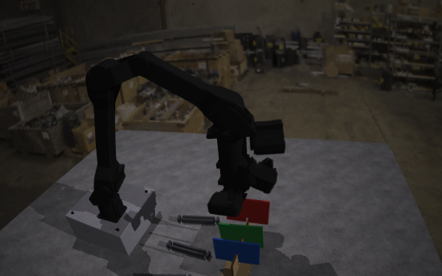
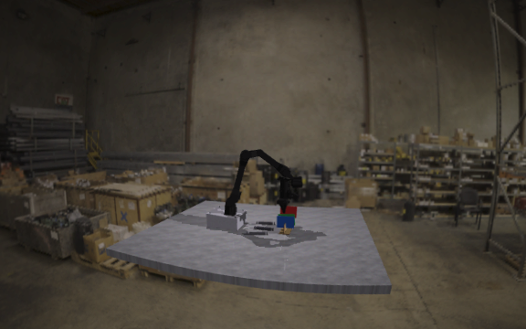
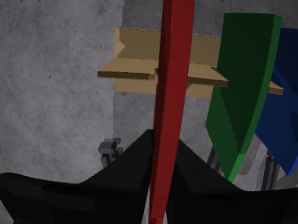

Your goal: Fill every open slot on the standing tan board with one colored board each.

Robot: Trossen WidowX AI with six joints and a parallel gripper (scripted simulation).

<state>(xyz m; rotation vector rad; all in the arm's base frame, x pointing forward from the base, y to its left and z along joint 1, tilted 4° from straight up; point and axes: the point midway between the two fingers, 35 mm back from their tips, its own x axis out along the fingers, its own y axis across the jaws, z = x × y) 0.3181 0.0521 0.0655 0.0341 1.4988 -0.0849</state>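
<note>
Right now the green board is 50 mm to the right of my gripper tip, 40 mm below it and 20 mm ahead of it. The rest, counted from my gripper tip: blue board (100 mm to the right, 40 mm below, 20 mm ahead); tan board (60 mm below, 50 mm to the right, 20 mm ahead); red board (30 mm ahead).
</note>
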